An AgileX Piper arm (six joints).
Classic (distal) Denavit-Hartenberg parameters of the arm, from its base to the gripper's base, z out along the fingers. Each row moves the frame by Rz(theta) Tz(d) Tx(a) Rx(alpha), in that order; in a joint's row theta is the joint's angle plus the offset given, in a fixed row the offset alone. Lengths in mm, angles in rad.
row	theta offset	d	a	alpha
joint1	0	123	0	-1.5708
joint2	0.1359	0	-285	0
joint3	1.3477	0	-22	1.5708
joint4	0	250.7	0	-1.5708
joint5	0	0	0	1.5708
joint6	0	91	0	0
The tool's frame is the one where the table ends.
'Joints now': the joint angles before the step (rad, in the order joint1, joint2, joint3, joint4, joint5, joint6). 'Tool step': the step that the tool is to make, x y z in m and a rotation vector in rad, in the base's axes. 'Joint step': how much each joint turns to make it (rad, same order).
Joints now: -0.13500, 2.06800, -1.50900, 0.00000, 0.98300, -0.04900
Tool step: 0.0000, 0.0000, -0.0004, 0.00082, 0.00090, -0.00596
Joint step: 0.00000, 0.00083, 0.00023, 0.00000, -0.00006, 0.00600
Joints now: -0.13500, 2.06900, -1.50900, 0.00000, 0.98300, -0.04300
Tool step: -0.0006, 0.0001, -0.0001, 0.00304, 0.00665, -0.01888
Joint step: 0.00004, 0.00012, -0.00009, 0.00000, 0.00696, 0.01904
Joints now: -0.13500, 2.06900, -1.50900, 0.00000, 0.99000, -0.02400
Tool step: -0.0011, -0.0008, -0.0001, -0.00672, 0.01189, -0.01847
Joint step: -0.00005, 0.00004, -0.00006, -0.01200, 0.01102, 0.02395
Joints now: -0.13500, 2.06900, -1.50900, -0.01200, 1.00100, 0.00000
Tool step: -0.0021, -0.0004, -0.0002, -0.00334, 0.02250, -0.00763
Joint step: -0.00011, -0.00007, 0.00029, -0.00799, 0.02178, 0.01089
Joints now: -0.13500, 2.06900, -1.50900, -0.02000, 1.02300, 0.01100
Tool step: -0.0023, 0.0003, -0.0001, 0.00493, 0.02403, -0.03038
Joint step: 0.00003, -0.00022, 0.00020, 0.00000, 0.02502, 0.03002
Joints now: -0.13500, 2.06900, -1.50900, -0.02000, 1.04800, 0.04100
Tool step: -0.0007, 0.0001, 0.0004, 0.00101, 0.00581, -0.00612
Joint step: 0.00003, -0.00112, 0.00011, 0.00000, 0.00701, 0.00603
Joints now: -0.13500, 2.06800, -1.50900, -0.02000, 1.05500, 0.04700
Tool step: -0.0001, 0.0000, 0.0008, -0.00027, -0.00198, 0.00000
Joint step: -0.00003, -0.00201, 0.00008, 0.00000, -0.00006, -0.00003
